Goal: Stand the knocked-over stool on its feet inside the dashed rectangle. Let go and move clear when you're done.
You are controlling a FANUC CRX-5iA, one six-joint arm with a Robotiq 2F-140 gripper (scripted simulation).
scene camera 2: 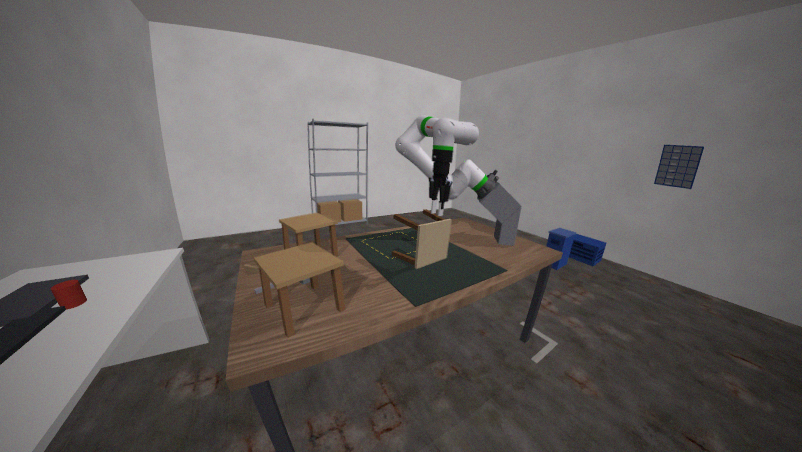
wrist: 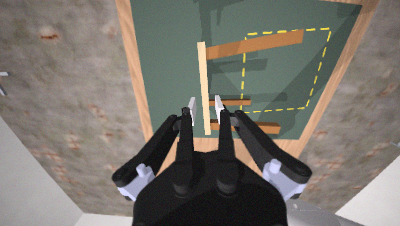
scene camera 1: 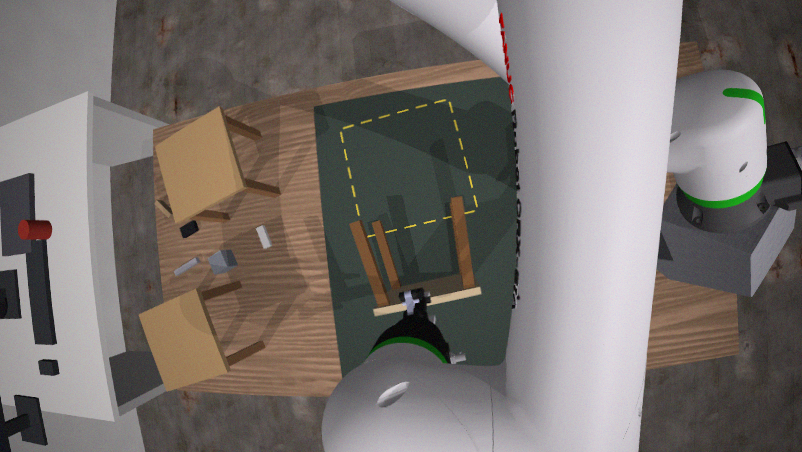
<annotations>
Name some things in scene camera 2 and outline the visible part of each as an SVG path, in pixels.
My gripper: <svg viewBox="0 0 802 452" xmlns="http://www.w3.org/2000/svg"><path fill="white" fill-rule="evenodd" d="M434 162L433 173L435 174L433 177L428 178L429 198L432 199L431 214L436 213L437 195L440 188L438 216L443 216L444 202L447 202L449 199L450 188L453 183L448 180L450 163Z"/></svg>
A stool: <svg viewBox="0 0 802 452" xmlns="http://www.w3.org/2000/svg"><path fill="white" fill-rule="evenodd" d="M452 219L444 219L434 213L431 214L429 210L425 209L423 214L436 220L436 222L419 225L403 216L394 214L393 219L418 232L415 258L397 251L392 251L392 255L414 264L416 269L447 258Z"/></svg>
</annotations>
